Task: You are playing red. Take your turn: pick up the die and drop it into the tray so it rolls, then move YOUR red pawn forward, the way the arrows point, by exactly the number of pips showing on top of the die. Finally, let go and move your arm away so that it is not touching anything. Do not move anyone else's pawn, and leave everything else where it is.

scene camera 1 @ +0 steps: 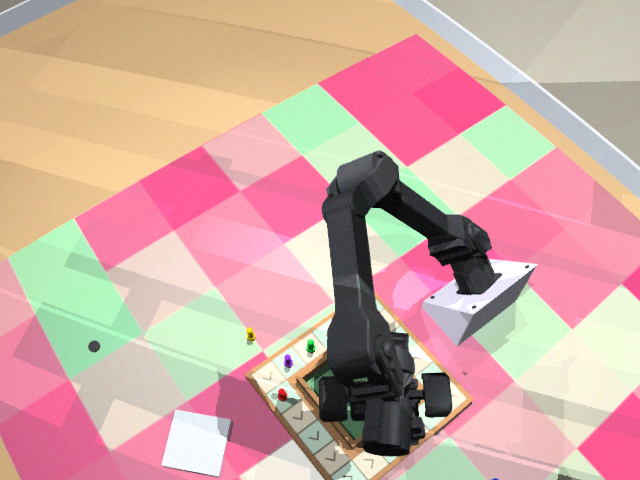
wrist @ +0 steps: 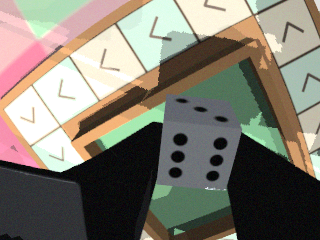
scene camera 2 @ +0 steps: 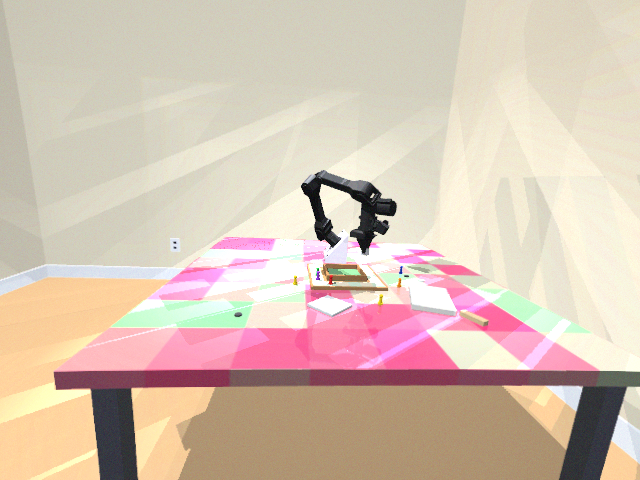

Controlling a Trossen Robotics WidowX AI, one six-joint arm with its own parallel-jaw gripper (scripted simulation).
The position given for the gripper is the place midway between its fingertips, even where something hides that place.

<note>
The gripper [scene camera 1: 380, 413] holds a white die [wrist: 200, 138]. Also in view: a white slab [scene camera 2: 424, 298].
The gripper is seen too in the wrist view [wrist: 194, 137] and in scene camera 2 [scene camera 2: 365, 252]. Scene camera 1 misses the white slab: it is out of frame. The wrist view does not show the white slab: it is out of frame.
</note>
